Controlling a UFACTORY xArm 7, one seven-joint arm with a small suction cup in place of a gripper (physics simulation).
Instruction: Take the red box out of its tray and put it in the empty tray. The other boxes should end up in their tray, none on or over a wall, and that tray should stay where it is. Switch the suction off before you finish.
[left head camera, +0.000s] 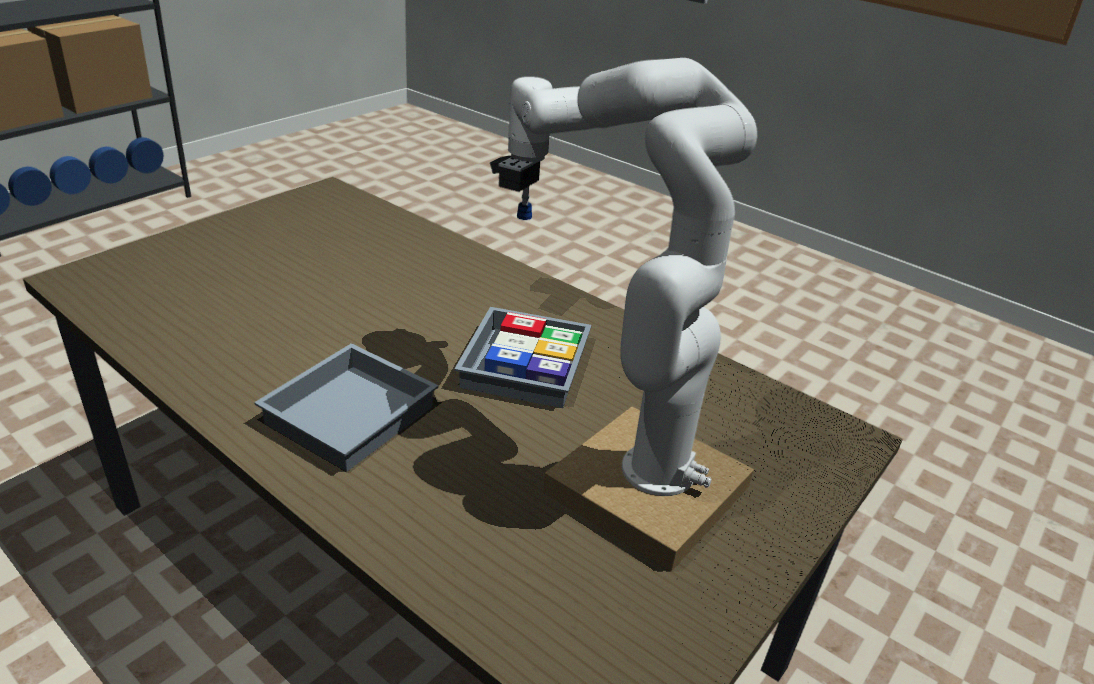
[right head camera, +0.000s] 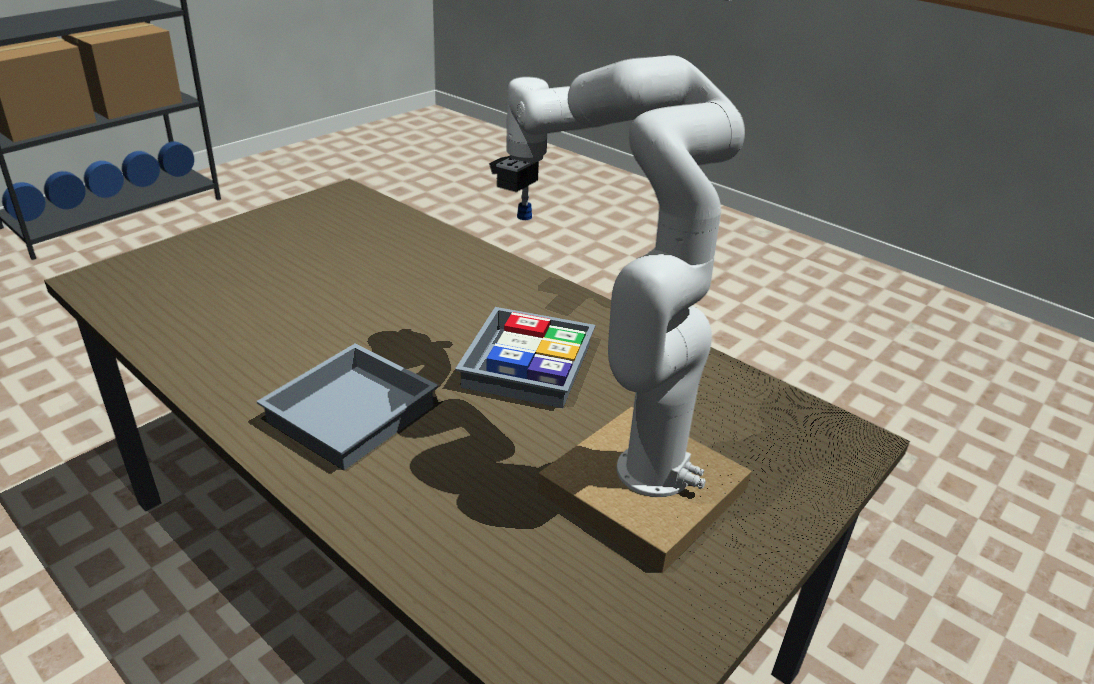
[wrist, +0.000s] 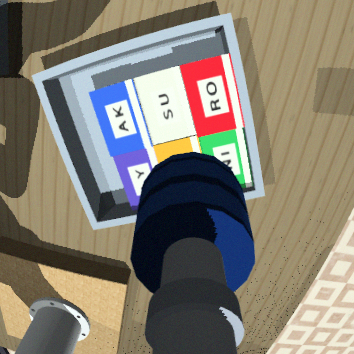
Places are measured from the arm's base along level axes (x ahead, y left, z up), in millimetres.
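Pixels of known places: hand, its tool point: (left head camera: 524, 217) (right head camera: 524, 217) (wrist: 190, 200); arm's base, origin of its link: (left head camera: 658, 470) (right head camera: 653, 471) (wrist: 59, 318).
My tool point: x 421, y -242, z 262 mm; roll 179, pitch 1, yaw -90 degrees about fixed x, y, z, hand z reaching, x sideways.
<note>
For each thing: its middle in the pictures, then the offset to it from my tool point.
- red box, middle of its body: (wrist: 211, 93) (left head camera: 523, 331) (right head camera: 527, 331) 0 mm ahead, 24 mm right, 278 mm down
- white box, middle of its body: (wrist: 166, 104) (left head camera: 516, 348) (right head camera: 519, 348) 16 mm back, 32 mm left, 284 mm down
- green box, middle of its body: (wrist: 225, 156) (right head camera: 565, 341) (left head camera: 561, 341) 83 mm back, 47 mm right, 285 mm down
- empty grey tray, middle of its body: (left head camera: 349, 404) (right head camera: 349, 403) 142 mm ahead, 374 mm left, 280 mm down
The red box (left head camera: 522, 324) (right head camera: 526, 323) (wrist: 212, 95) lies flat in a corner of the grey tray (left head camera: 508, 388) (right head camera: 509, 388) (wrist: 67, 150), against its wall. Beside it are a white box (left head camera: 516, 342) (wrist: 165, 105) and a green box (left head camera: 560, 334) (wrist: 212, 145); yellow (left head camera: 555, 348), blue (left head camera: 508, 358) (wrist: 117, 115) and purple (left head camera: 548, 368) boxes fill the rest. The empty grey tray (left head camera: 330, 411) (right head camera: 330, 411) stands apart to the left. My suction cup (left head camera: 524, 216) (right head camera: 524, 216) (wrist: 192, 170) hangs high above the table with nothing on it, hiding parts of the yellow, green and purple boxes in the wrist view.
The arm's wooden base block (left head camera: 673, 532) (right head camera: 665, 536) stands on the table, to the right of both trays in the head views. The arm's shadow falls between the trays and partly into the empty one. A shelf unit (left head camera: 171, 104) (right head camera: 201, 104) stands beyond the table.
</note>
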